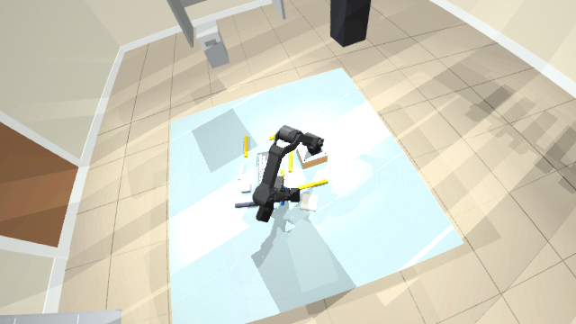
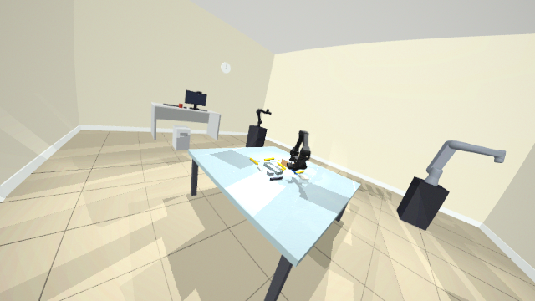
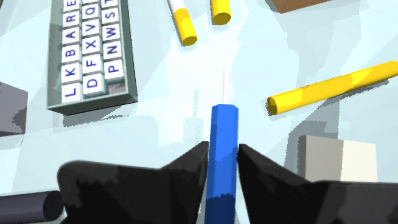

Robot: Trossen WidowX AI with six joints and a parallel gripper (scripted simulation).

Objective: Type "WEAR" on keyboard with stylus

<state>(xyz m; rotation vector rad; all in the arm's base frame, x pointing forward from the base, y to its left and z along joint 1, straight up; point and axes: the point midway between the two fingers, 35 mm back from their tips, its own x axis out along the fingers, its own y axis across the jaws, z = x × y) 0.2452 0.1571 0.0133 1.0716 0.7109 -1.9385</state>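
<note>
Now: the white flat tile 90 mm behind my gripper tip, 80 mm to the left of it and 50 mm below it. The rest, counted from my gripper tip: grey block: 170 mm ahead, 120 mm to the right, 40 mm below; then dark bar: 200 mm ahead, 40 mm to the right, 40 mm below; then blue stylus: 10 mm behind, 10 mm to the right.
</note>
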